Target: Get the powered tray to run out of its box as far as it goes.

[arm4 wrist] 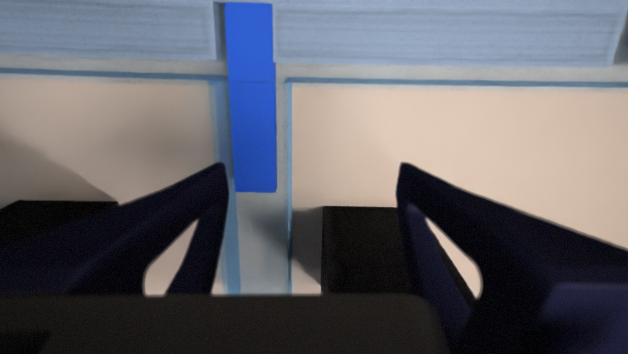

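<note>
My arm4 gripper (312, 167) is open, with its two dark fingers wide apart and nothing between the tips. A bright blue bar (254, 135) lies upright in the view, left of centre. Its lower end is just right of the left fingertip, and its upper end sits in a gap of a long pale-blue ridged slider (440, 37) that runs across the top. I cannot make out a powered tray or its box in this view. Arm1, arm2 and arm3 do not show.
A pale channel (262, 240) with blue edges runs down below the blue bar. A black block (360, 245) stands between the fingers' lower parts, near the right finger. Another dark block (65, 210) shows behind the left finger. The gripper body hides the bottom edge.
</note>
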